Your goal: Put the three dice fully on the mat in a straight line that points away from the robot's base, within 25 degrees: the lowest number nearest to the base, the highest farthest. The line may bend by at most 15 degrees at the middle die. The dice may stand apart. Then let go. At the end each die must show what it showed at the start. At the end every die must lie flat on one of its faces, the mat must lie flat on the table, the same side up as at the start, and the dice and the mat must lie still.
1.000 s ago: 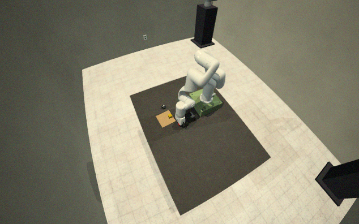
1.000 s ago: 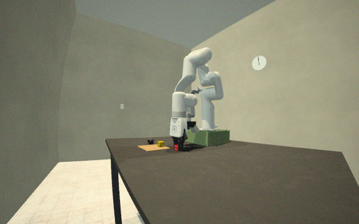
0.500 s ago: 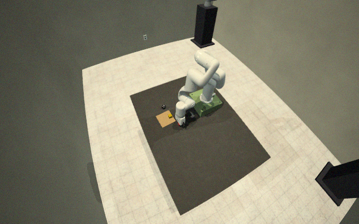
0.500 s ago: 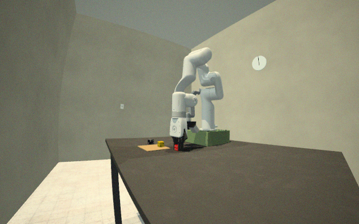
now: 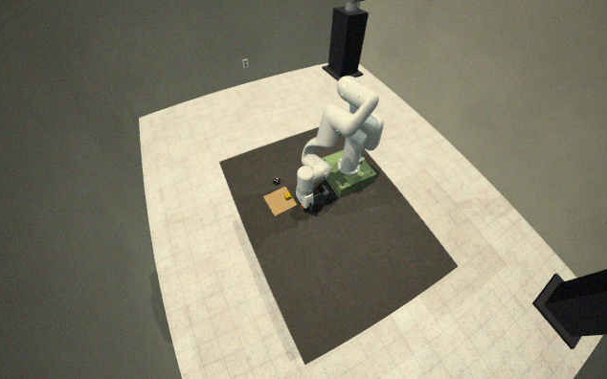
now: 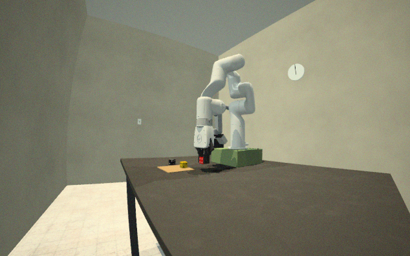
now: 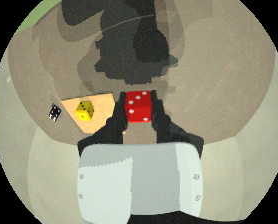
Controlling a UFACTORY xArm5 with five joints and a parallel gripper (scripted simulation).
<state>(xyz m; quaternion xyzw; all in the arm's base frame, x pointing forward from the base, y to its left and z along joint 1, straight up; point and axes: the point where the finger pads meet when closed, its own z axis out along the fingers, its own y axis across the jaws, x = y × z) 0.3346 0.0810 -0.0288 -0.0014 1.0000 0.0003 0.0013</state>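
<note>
The tan mat is 9 cm ahead of my hand, 12 cm to the right of it and 6 cm below it. From my hand the other things lie so: black die 5 cm ahead, 24 cm to the right, 5 cm below; then yellow die 4 cm ahead, 12 cm to the right, 4 cm below; then red die 1 cm below.
</note>
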